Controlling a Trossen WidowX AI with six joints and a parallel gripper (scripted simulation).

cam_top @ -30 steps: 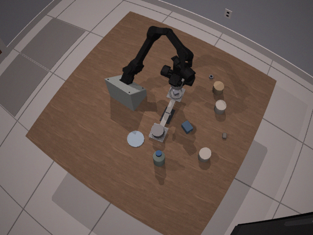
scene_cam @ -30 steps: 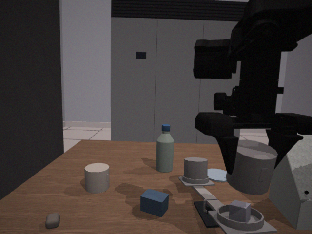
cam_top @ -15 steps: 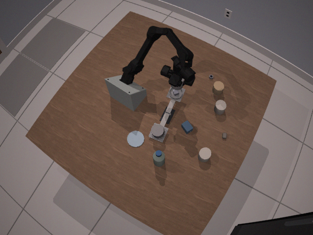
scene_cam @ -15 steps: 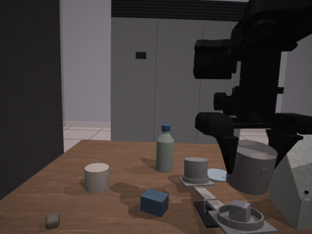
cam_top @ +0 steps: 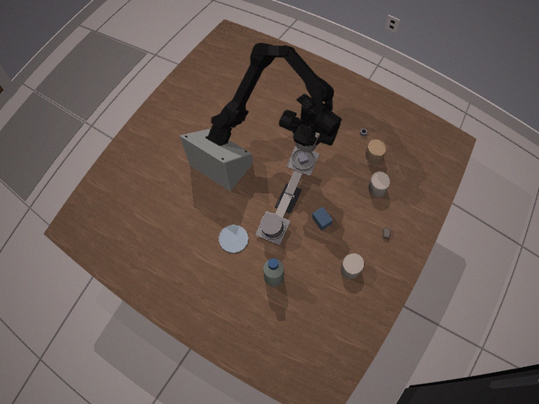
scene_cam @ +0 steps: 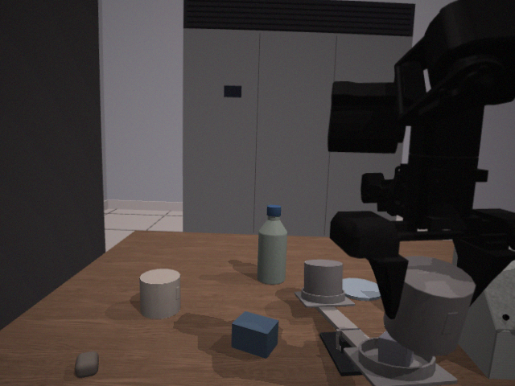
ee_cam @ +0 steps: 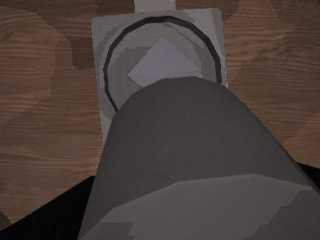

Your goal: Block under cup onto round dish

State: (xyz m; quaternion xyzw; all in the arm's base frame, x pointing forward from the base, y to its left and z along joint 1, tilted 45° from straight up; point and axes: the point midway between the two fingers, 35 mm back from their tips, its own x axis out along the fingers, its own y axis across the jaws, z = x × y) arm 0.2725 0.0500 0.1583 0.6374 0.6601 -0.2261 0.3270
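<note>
Now: gripper tip 5 cm past the pale blue round dish, 38 cm to the left of it and 15 cm above it. Round my gripper tip: small ring: 13 cm ahead, 23 cm to the left, 14 cm below; then blue box: 17 cm ahead, 17 cm to the right, 13 cm below; then cup: 5 cm ahead, 31 cm to the right, 9 cm below.
</note>
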